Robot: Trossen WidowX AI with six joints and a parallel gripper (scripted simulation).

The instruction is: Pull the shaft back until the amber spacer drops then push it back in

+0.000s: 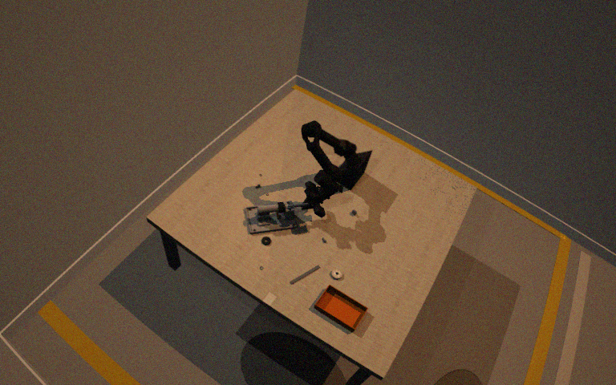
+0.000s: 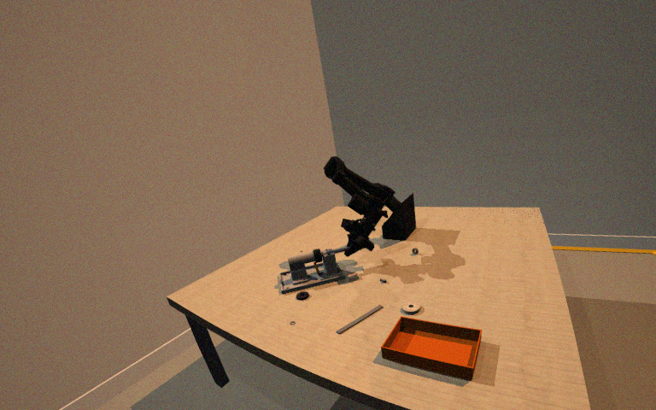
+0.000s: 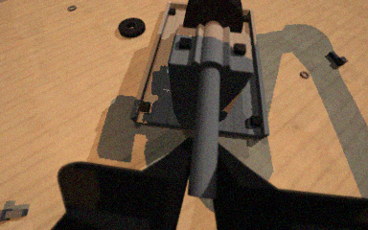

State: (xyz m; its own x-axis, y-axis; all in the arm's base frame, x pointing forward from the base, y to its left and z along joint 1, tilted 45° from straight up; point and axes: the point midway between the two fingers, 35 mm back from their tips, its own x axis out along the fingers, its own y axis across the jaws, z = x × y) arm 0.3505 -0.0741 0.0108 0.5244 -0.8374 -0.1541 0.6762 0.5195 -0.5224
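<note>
Right now my gripper tip is 7 cm short of the dark spacer, 6 cm to the left of it and 3 cm below it. Round my gripper tip: grey shaft: 3 cm to the right, 3 cm ahead, 3 cm above; grey bar: 26 cm ahead, 20 cm to the left, 5 cm below; amber spacer: 9 cm ahead, 8 cm to the right, 2 cm below.
</note>
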